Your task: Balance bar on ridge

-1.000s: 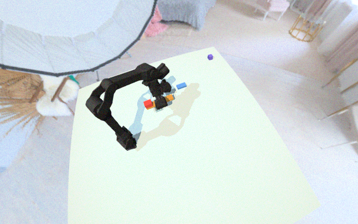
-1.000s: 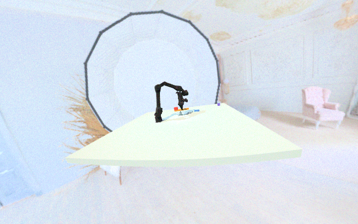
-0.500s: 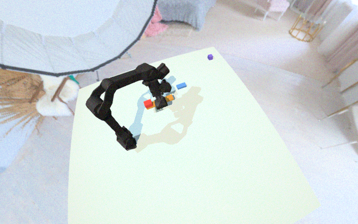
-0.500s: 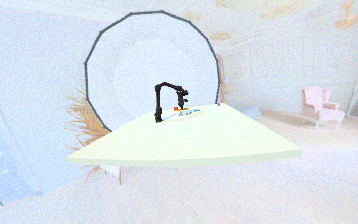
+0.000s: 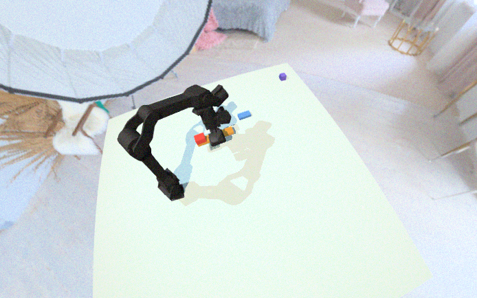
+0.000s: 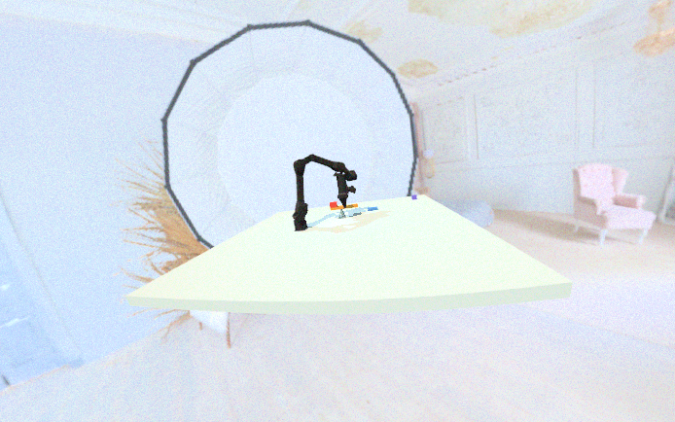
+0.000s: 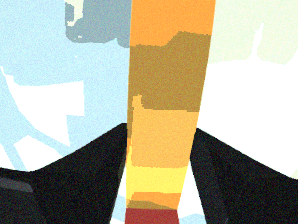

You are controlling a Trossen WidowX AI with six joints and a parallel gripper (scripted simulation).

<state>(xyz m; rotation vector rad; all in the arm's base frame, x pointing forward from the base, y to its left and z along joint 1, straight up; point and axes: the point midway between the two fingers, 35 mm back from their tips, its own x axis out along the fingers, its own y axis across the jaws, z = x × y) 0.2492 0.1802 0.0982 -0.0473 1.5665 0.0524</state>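
The grey-green ridge lies 30 mm behind my gripper tip and 10 mm below it. Also, from my gripper tip: blue block (170 mm ahead, 120 mm to the left, 60 mm below); then purple cube (490 mm ahead, 320 mm to the left, 50 mm below).
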